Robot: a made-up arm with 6 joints.
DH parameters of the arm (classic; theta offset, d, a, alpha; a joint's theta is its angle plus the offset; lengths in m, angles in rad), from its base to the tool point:
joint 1: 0 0.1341 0 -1.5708
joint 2: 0.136 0 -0.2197 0
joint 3: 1.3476 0 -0.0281 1.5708
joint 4: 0 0.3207 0 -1.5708
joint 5: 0 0 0.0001 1.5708
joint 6: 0 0.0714 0 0
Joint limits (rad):
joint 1: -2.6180..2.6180
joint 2: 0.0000..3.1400
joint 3: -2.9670..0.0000
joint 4: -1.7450..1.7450
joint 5: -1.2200..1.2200
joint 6: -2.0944..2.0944
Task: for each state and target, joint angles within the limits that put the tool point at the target. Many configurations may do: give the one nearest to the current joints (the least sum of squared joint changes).
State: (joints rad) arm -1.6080 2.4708 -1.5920 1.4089 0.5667 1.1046
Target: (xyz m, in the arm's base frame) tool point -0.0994 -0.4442 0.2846
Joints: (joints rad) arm -1.8872 1.8072 -1.5232 1.3851 0.6720 1.1046
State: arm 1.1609 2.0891 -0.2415 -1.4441 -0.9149 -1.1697
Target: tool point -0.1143 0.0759 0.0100
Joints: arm 2.0458 1.6470 -0.1122 -1.5230 -1.2200 -1.1697
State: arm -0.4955 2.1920 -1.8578 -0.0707 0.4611 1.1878
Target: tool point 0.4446 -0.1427 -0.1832
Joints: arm -0.3080 3.0810 -2.0881 -0.0644 0.2637 1.1878
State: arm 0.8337 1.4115 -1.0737 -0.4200 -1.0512 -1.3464
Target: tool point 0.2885 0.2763 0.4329
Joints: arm 0.7114 1.5998 -1.5135 -0.3720 -0.9397 -1.3464
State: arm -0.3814 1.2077 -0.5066 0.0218 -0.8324 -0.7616
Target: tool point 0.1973 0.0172 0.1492
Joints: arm 0.0476 0.8137 -0.0078 -0.1225 -1.1048 -0.7616
